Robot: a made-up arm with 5 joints. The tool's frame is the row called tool.
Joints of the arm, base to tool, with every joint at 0 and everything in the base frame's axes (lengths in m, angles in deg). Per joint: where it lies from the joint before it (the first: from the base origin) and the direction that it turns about. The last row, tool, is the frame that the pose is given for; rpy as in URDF.
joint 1: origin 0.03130 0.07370 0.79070 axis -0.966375 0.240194 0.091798
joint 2: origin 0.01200 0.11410 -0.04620 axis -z
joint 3: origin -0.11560 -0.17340 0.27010 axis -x
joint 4: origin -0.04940 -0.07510 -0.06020 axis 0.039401 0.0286 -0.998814
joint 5: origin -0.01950 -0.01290 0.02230 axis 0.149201 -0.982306 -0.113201
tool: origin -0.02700 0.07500 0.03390 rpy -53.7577 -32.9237 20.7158
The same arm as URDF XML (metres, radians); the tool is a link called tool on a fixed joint. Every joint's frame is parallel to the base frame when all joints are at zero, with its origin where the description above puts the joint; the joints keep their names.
<robot name="arm">
  <link name="base"/>
  <link name="link1"/>
  <link name="link2"/>
  <link name="link3"/>
  <link name="link4"/>
  <link name="link5"/>
  <link name="tool"/>
  <joint name="joint 1" type="continuous">
    <parent link="base"/>
    <child link="link1"/>
    <origin xyz="0.0313 0.0737 0.7907" rpy="0 0 0"/>
    <axis xyz="-0.966375 0.240194 0.091798"/>
  </joint>
  <joint name="joint 2" type="continuous">
    <parent link="link1"/>
    <child link="link2"/>
    <origin xyz="0.012 0.1141 -0.0462" rpy="0 0 0"/>
    <axis xyz="0 0 -1"/>
  </joint>
  <joint name="joint 3" type="continuous">
    <parent link="link2"/>
    <child link="link3"/>
    <origin xyz="-0.1156 -0.1734 0.2701" rpy="0 0 0"/>
    <axis xyz="-1 0 0"/>
  </joint>
  <joint name="joint 4" type="continuous">
    <parent link="link3"/>
    <child link="link4"/>
    <origin xyz="-0.0494 -0.0751 -0.0602" rpy="0 0 0"/>
    <axis xyz="0.039401 0.0286 -0.998814"/>
  </joint>
  <joint name="joint 5" type="continuous">
    <parent link="link4"/>
    <child link="link5"/>
    <origin xyz="-0.0195 -0.0129 0.0223" rpy="0 0 0"/>
    <axis xyz="0.149201 -0.982306 -0.113201"/>
  </joint>
  <joint name="tool_joint" type="fixed">
    <parent link="link5"/>
    <child link="tool"/>
    <origin xyz="-0.027 0.075 0.0339" rpy="-0.9382 -0.5746 0.3616"/>
  </joint>
</robot>

